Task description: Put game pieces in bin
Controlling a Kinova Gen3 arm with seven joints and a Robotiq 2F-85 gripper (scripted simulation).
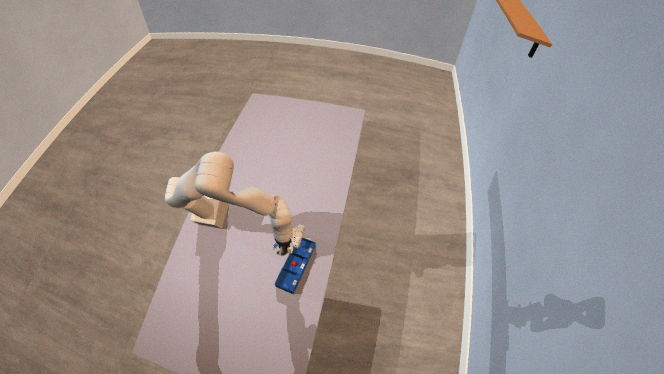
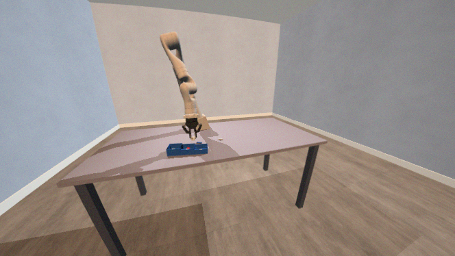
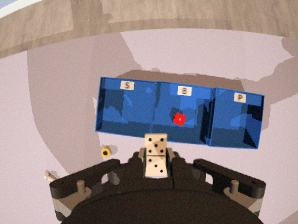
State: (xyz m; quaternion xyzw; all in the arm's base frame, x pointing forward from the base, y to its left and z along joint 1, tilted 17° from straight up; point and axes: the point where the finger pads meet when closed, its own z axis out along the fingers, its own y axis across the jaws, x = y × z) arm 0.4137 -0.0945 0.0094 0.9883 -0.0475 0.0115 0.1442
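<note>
The blue bin lies 7 cm below my hand, 4 cm to the right of it and 4 cm ahead of it. Also, from my hand: blue stick 8 cm below, 6 cm behind, 4 cm to the left; then red game piece 7 cm below, 4 cm to the right, 4 cm ahead; then white domino 2 cm below.
</note>
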